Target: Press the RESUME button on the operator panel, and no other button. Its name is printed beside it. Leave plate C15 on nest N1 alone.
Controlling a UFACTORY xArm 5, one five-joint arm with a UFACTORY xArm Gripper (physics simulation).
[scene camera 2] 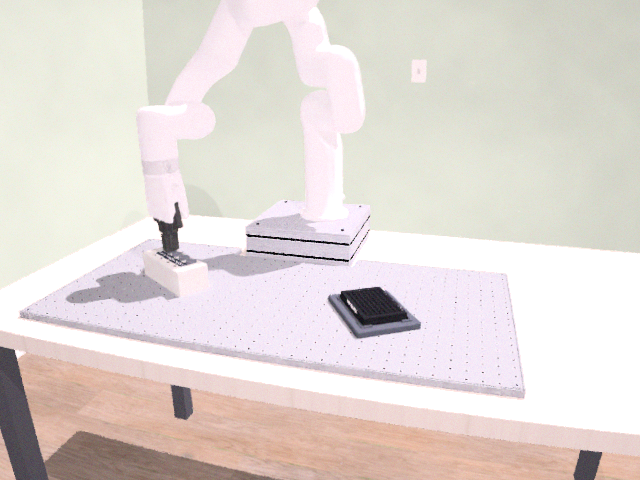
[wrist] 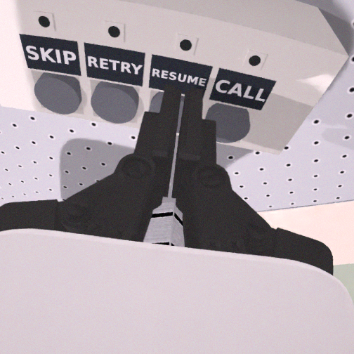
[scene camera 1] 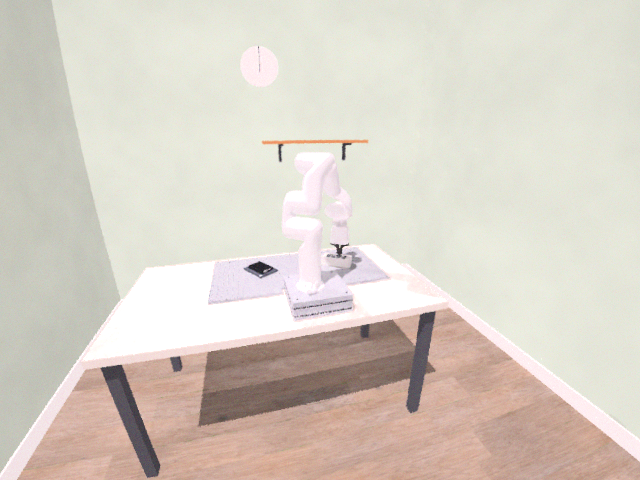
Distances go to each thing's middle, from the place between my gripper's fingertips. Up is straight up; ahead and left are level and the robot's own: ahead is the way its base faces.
My gripper is now 40 mm above the operator panel [scene camera 2: 182,279], 10 mm to the right of it and 10 mm short of it. From my hand the other things lie so: plate C15 [scene camera 2: 372,305]: 450 mm to the left, 50 mm below, 10 mm behind; then nest N1 [scene camera 2: 348,317]: 450 mm to the left, 60 mm below, 10 mm behind.
